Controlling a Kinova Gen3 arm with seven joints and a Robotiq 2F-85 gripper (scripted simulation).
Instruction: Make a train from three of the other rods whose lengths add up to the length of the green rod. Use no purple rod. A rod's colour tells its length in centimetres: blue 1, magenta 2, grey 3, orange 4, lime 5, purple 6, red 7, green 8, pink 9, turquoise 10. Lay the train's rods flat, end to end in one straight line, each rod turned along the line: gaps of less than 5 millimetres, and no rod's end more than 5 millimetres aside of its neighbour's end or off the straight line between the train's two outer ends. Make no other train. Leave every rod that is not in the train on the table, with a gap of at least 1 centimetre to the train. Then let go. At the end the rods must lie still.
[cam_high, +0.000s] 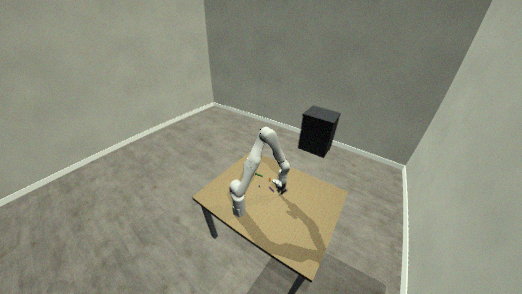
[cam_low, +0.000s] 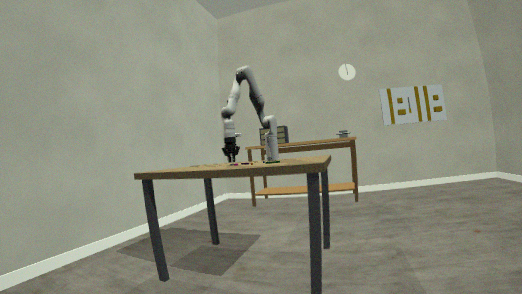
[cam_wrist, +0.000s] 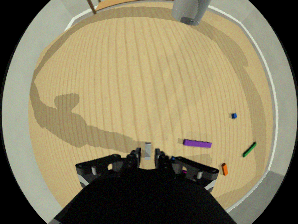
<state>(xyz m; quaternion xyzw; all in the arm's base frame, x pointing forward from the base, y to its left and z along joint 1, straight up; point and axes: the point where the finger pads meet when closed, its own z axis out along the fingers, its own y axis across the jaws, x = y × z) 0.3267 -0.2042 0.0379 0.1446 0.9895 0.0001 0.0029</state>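
Now: the grey rod 3 cm below my hand. Also, from my hand: orange rod 12 cm ahead, 16 cm to the left, 3 cm below; then purple rod 1 cm ahead, 9 cm to the left, 3 cm below; then magenta rod 7 cm ahead, 5 cm to the left, 3 cm below.
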